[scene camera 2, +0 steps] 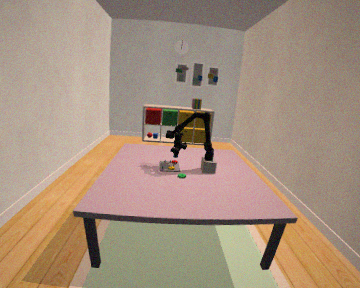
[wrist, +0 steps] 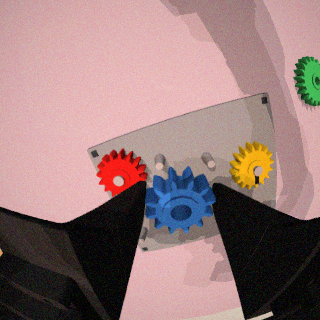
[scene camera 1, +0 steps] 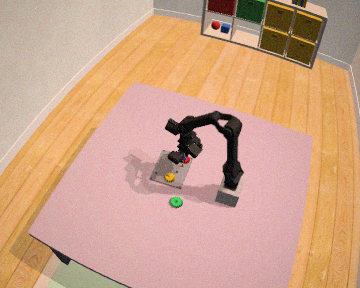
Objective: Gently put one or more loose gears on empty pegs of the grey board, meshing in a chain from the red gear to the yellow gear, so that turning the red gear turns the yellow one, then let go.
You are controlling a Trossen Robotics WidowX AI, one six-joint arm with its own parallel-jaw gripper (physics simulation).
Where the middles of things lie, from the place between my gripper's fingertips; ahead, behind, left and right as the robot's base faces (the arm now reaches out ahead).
The red gear point(wrist: 111, 165) lies 1 cm ahead of my hand, 6 cm to the right of it and 7 cm below it. Round my hand: yellow gear point(wrist: 256, 153) 4 cm ahead, 8 cm to the left, 7 cm below; blue gear point(wrist: 179, 201) 1 cm ahead.
